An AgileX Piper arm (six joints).
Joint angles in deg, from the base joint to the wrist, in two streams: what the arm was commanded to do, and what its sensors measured. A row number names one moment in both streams.
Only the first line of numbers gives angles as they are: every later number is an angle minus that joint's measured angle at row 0.
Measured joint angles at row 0:
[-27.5 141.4 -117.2 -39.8 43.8 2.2]
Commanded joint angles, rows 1 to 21:
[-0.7 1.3 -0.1 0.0 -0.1 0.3]
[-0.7 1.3 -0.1 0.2 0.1 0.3]
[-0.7 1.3 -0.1 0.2 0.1 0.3]
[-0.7 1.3 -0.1 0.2 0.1 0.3]
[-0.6 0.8 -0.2 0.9 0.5 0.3]
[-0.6 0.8 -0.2 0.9 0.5 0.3]
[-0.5 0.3 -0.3 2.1 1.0 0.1]
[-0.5 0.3 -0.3 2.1 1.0 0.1]
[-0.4 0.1 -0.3 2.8 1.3 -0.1]
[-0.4 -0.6 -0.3 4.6 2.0 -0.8]
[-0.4 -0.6 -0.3 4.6 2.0 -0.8]
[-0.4 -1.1 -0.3 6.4 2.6 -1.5]
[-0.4 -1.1 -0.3 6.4 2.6 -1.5]
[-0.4 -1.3 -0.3 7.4 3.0 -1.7]
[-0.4 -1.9 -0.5 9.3 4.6 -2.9]
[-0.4 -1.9 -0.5 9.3 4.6 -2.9]
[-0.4 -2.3 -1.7 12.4 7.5 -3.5]
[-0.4 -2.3 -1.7 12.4 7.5 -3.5]
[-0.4 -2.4 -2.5 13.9 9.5 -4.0]
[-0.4 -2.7 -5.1 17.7 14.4 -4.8]
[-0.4 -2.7 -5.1 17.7 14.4 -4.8]
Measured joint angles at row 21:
[0.0 -1.5 -2.4 13.3 8.4 -3.3]
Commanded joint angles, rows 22 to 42:
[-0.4 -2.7 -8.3 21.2 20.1 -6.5]
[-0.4 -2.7 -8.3 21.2 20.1 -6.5]
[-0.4 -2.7 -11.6 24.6 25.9 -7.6]
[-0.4 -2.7 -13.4 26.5 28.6 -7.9]
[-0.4 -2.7 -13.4 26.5 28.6 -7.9]
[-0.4 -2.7 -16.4 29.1 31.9 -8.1]
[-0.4 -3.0 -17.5 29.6 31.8 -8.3]
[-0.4 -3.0 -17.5 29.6 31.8 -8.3]
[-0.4 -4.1 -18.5 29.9 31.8 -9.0]
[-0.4 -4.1 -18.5 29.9 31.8 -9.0]
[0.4 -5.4 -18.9 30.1 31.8 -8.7]
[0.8 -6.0 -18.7 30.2 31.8 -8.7]
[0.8 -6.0 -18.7 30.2 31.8 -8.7]
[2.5 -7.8 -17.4 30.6 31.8 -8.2]
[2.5 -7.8 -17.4 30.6 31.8 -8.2]
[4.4 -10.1 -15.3 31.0 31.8 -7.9]
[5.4 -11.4 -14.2 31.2 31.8 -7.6]
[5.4 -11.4 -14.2 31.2 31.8 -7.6]
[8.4 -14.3 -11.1 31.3 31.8 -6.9]
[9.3 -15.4 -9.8 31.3 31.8 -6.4]
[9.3 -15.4 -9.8 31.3 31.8 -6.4]
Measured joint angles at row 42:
[6.2 -11.6 -13.1 30.8 25.4 -7.5]
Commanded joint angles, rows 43 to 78:
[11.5 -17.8 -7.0 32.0 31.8 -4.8]
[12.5 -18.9 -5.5 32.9 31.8 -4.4]
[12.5 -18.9 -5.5 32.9 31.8 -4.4]
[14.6 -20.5 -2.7 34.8 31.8 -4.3]
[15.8 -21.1 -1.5 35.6 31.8 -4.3]
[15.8 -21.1 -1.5 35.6 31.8 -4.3]
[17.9 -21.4 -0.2 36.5 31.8 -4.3]
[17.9 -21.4 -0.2 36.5 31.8 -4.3]
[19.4 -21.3 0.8 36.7 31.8 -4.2]
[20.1 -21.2 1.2 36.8 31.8 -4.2]
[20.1 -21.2 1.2 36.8 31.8 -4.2]
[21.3 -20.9 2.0 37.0 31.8 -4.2]
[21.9 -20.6 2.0 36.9 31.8 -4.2]
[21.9 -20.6 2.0 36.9 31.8 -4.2]
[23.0 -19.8 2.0 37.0 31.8 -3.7]
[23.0 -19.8 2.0 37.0 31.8 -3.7]
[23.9 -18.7 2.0 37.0 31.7 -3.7]
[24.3 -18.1 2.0 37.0 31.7 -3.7]
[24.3 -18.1 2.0 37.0 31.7 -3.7]
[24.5 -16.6 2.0 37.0 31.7 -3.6]
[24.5 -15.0 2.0 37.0 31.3 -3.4]
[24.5 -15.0 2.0 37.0 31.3 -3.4]
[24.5 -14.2 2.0 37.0 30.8 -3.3]
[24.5 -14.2 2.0 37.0 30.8 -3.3]
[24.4 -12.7 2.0 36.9 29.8 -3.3]
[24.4 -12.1 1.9 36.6 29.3 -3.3]
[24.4 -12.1 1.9 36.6 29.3 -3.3]
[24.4 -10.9 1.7 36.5 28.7 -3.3]
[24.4 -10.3 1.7 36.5 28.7 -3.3]
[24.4 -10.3 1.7 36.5 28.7 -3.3]
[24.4 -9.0 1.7 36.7 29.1 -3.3]
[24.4 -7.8 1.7 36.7 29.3 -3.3]
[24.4 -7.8 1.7 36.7 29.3 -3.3]
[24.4 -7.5 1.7 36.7 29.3 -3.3]
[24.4 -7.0 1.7 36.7 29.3 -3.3]
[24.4 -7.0 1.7 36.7 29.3 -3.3]
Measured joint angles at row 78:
[24.6 -7.8 1.6 37.0 25.8 -3.4]
